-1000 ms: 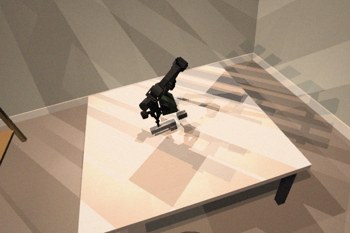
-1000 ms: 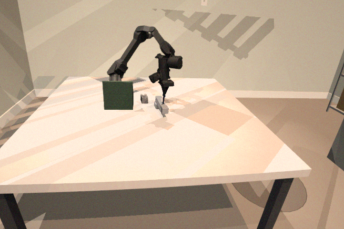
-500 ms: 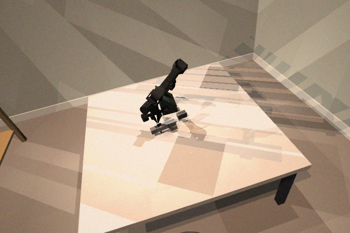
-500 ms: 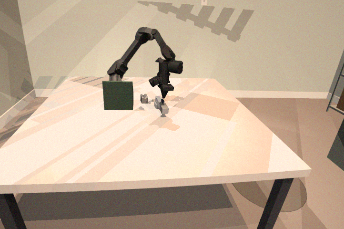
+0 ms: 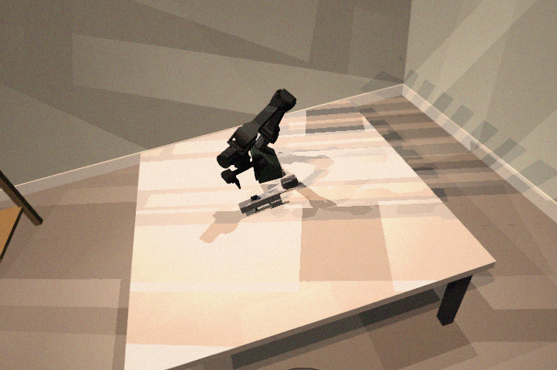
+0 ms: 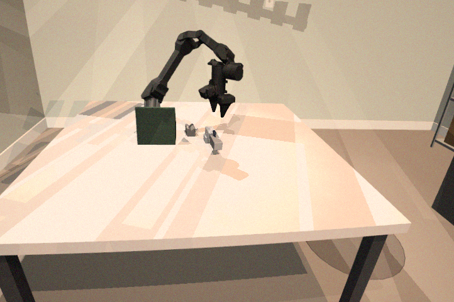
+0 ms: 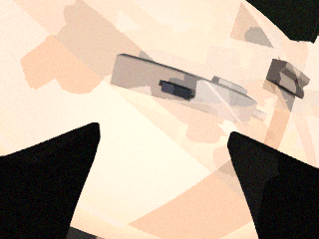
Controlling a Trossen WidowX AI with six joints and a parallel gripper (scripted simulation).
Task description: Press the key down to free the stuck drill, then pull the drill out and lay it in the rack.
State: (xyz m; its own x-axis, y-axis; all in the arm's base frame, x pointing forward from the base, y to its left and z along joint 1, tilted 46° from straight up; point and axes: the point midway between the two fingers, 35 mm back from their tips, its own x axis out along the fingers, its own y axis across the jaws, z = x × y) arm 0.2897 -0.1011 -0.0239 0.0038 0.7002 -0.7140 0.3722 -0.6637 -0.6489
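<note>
My gripper tip is now 120 mm above the drill, 90 mm to the right of it and 20 mm past it. Also, from my gripper tip: grey holder block (130 mm below, 30 mm to the left, 10 mm behind); then rack (180 mm to the left, 150 mm below, 120 mm behind); then key (110 mm below, 10 mm to the left, 10 mm behind).
</note>
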